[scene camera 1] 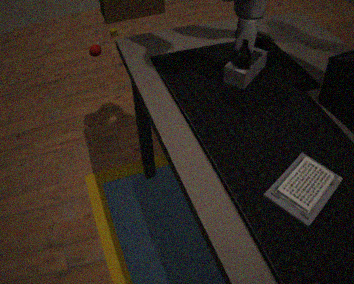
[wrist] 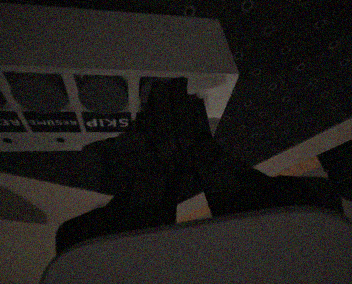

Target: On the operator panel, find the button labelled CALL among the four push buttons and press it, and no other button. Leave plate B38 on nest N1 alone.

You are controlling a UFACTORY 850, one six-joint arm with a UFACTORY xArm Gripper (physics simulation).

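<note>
The operator panel [scene camera 1: 243, 74] [wrist: 115, 42] is a light box at the table's far end. In the wrist view the SKIP button [wrist: 102, 92] and the RESUME button [wrist: 40, 91] show above their labels, with part of another button at the left edge. The rightmost button [wrist: 145, 90] is mostly hidden by the fingers, and its label is covered; no CALL label is readable. My gripper [scene camera 1: 243, 62] [wrist: 174, 99] is shut and empty, its tips over this right end; contact cannot be told. A pale plate [scene camera 1: 306, 182] lies on a grey nest [scene camera 1: 307, 218]; no markings are readable.
A black mat [scene camera 1: 225, 125] covers much of the table [scene camera 1: 200, 195]. A dark block [scene camera 1: 340, 85] stands at the right edge. On the floor are a red ball [scene camera 1: 95, 50], a small yellow object [scene camera 1: 113, 32], a brown box [scene camera 1: 132, 10] and a blue, yellow-edged area [scene camera 1: 135, 225].
</note>
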